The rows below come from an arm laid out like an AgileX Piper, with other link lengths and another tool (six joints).
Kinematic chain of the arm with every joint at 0, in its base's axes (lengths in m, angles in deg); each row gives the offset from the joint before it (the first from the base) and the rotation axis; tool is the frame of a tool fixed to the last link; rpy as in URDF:
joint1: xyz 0 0 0.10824 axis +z
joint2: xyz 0 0 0 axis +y
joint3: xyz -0.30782 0 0.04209 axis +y
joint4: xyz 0.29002 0 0.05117 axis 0.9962 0 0.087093
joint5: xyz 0 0 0 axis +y
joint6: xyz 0.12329 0 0.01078 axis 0.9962 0 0.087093
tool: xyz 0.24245 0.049 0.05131 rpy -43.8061 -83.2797 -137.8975
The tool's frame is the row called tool.
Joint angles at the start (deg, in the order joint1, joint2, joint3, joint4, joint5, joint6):
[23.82 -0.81 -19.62 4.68 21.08 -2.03]
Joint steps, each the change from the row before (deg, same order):
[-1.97 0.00 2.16 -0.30 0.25 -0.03]
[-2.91 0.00 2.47 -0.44 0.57 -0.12]
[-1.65 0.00 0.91 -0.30 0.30 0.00]
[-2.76 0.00 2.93 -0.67 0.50 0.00]
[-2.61 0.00 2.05 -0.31 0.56 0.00]
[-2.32 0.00 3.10 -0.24 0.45 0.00]
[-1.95 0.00 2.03 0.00 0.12 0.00]
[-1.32 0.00 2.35 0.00 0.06 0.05]
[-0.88 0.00 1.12 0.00 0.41 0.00]
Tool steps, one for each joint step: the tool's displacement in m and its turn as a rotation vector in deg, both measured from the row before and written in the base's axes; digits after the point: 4 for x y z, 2 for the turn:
[0.0133 -0.0065 -0.0254 -1.22 2.10 -2.08]
[0.0159 -0.0121 -0.0314 -1.57 2.66 -3.04]
[0.0070 -0.0081 -0.0123 -0.65 1.06 -1.74]
[0.0135 -0.0139 -0.0366 -1.56 3.12 -2.94]
[0.0091 -0.0141 -0.0270 -0.89 2.47 -2.67]
[0.0077 -0.0129 -0.0382 -0.90 3.44 -2.36]
[0.0044 -0.0110 -0.0238 -0.32 2.13 -1.94]
[0.0022 -0.0077 -0.0270 -0.25 2.40 -1.33]
[0.0004 -0.0051 -0.0153 -0.16 1.52 -0.86]

